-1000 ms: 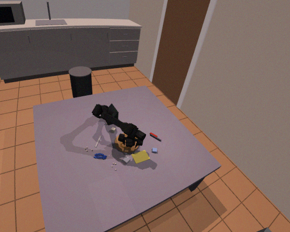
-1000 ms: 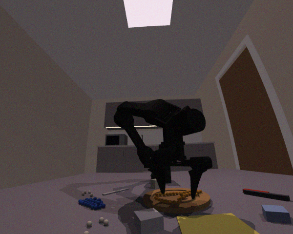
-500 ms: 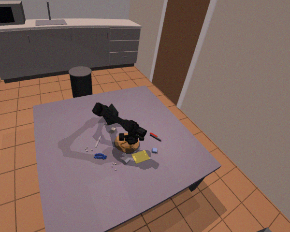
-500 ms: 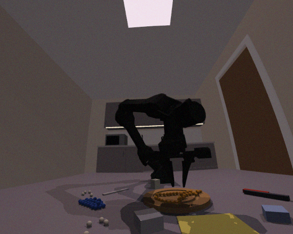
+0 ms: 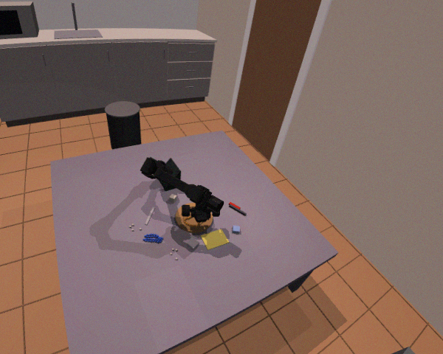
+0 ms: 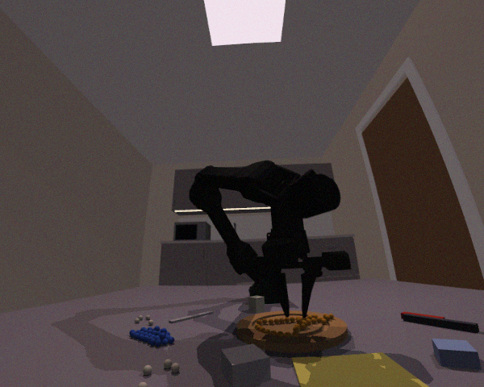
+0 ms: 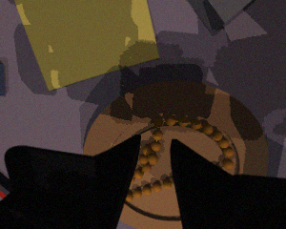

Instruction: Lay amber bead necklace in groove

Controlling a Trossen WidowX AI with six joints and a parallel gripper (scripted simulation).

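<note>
The round wooden bead board is 60 mm behind my gripper tip and 30 mm below it. Round my gripper tip: blue block: 160 mm to the left, 120 mm ahead, 30 mm below; then grey block: 90 mm to the right, 90 mm ahead, 20 mm below; then yellow pad: 110 mm ahead, 40 mm below, 30 mm to the left.
</note>
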